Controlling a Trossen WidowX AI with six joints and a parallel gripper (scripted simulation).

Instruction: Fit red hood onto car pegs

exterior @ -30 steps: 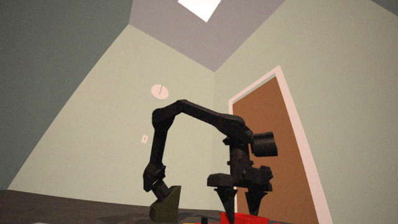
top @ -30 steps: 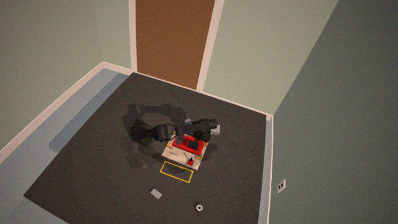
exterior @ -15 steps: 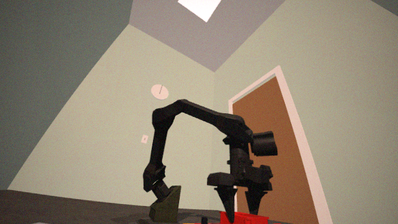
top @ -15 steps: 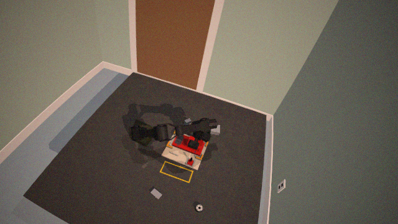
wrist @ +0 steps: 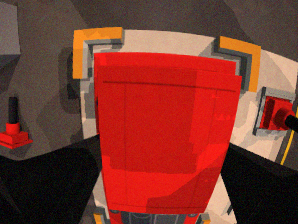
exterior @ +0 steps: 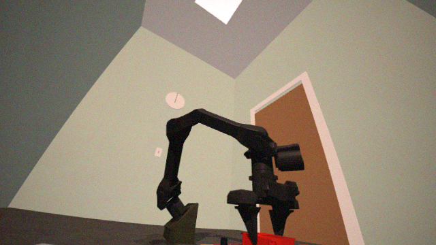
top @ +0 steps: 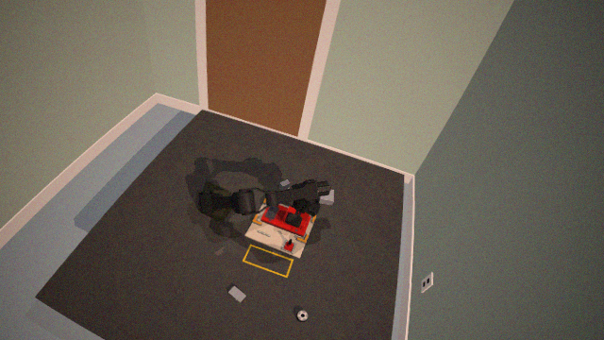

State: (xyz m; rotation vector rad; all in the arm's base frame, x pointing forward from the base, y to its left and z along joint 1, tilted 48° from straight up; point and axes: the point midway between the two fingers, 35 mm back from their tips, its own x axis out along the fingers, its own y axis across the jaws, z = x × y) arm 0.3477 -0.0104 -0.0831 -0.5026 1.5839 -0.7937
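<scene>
Now: the red hood 1 cm above my gripper tip. From my gripper tip the other things lie so: small wheel: 40 cm to the right, 12 cm ahead, 4 cm below; cream jig plate: 4 cm below, 4 cm behind, 2 cm to the right.
</scene>
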